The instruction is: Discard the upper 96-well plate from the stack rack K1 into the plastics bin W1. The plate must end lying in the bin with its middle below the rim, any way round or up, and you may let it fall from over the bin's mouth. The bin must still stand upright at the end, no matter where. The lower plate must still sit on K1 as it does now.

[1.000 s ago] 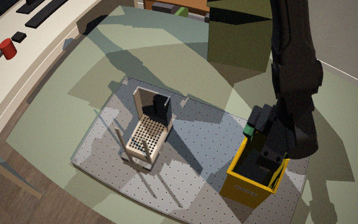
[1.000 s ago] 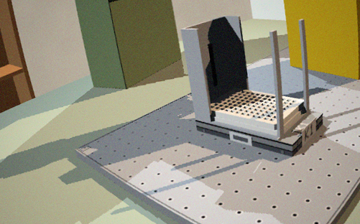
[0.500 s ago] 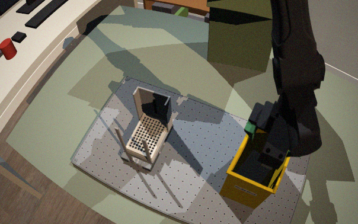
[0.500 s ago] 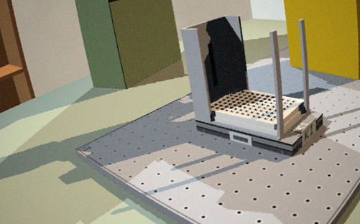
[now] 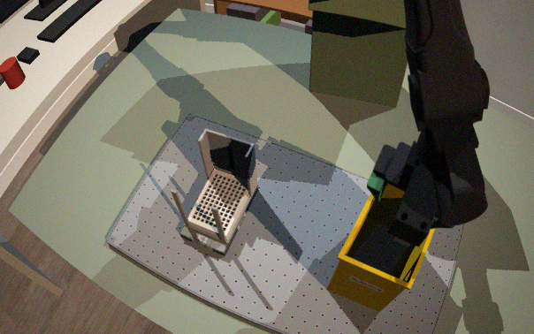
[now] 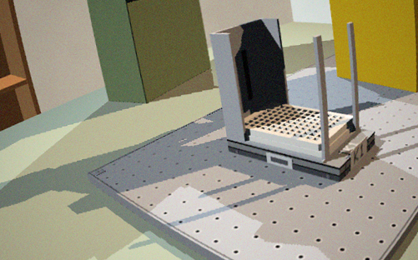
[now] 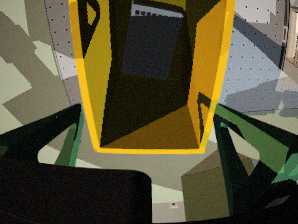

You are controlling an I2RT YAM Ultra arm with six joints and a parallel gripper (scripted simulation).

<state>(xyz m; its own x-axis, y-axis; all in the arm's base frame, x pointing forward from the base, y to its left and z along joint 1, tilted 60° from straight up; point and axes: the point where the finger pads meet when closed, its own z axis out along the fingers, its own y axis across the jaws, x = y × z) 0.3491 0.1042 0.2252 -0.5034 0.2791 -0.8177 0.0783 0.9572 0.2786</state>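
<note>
The yellow bin W1 lies 140 mm below my hand.
</note>
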